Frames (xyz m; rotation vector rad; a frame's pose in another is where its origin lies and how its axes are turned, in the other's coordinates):
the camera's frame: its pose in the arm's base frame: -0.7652 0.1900 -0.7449 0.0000 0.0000 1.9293
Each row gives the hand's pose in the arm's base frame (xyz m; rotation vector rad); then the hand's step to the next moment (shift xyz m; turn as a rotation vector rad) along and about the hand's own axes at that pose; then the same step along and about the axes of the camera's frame.
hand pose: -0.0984 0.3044 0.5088 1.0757 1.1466 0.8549
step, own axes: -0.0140 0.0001 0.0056 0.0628 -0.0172 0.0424
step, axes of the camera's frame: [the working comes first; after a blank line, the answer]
step, axes of the arm's base frame: 0.0023 -0.0143 0.0043 0.0553 0.0448 -0.0313

-0.0142 0.0028 0.0043 0.0225 -0.0675 -0.0313
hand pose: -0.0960 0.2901 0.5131 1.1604 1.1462 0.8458
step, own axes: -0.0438 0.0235 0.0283 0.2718 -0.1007 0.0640
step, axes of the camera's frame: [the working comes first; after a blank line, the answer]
step, axes of the arm's base frame: 0.0182 -0.0429 0.0332 0.1220 0.2172 -0.1614

-0.0465 -0.0020 0.0332 0.1606 -0.1905 -0.1614
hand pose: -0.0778 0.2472 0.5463 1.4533 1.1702 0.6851
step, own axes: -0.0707 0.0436 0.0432 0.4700 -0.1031 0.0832
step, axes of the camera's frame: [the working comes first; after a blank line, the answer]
step, axes of the arm's base frame: 0.0267 -0.0780 0.0443 0.2071 0.3920 -0.2047

-0.0824 0.0024 0.0443 0.2944 -0.3315 -0.2047
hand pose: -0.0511 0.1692 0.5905 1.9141 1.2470 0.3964
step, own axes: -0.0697 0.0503 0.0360 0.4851 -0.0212 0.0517
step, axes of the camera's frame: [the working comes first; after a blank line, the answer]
step, axes of the arm's base frame: 0.0215 -0.0867 0.0265 0.2450 0.4035 -0.1250

-0.0888 0.0103 0.0265 0.2918 -0.3710 -0.1250
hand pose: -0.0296 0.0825 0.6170 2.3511 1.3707 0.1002
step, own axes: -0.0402 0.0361 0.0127 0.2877 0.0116 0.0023
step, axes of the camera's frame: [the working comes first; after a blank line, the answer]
step, axes of the arm's base frame: 0.0122 -0.0535 0.0081 0.1576 0.2378 -0.0389

-0.0544 0.0073 0.0081 0.1674 -0.2310 -0.0389
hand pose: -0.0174 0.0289 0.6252 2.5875 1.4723 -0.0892
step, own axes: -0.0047 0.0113 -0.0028 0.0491 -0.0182 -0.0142
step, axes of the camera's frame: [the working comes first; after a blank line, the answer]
step, axes of the arm's base frame: 0.0072 -0.0092 0.0046 0.0092 0.0532 0.0055

-0.0111 -0.0035 0.0046 0.0466 -0.0272 0.0055
